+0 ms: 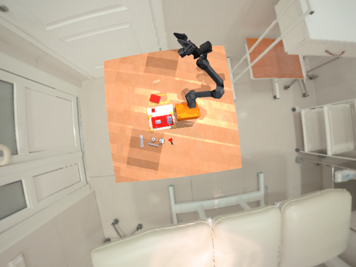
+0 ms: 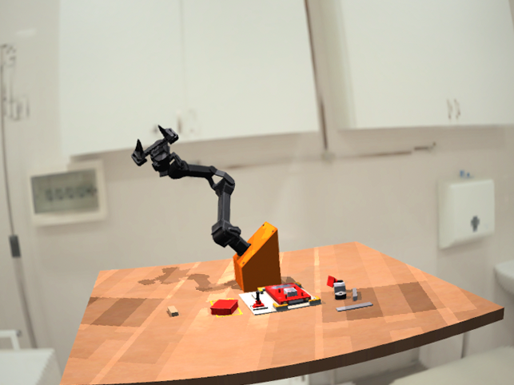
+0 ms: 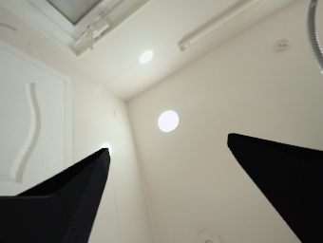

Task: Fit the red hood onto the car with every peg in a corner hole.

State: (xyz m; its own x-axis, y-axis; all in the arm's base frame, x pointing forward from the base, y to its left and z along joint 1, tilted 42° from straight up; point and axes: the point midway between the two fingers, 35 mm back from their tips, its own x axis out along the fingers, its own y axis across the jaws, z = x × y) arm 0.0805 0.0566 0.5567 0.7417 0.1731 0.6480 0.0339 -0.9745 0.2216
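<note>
Right now the red hood is 600 mm below my gripper tip, 250 mm ahead of it and 170 mm to the left of it. From my gripper tip the other things lie so: small tan block: 610 mm below, 200 mm ahead; white jig: 600 mm below, 380 mm to the left, 240 mm ahead; grey engine block: 590 mm below, 400 mm to the left, 270 mm ahead.
</note>
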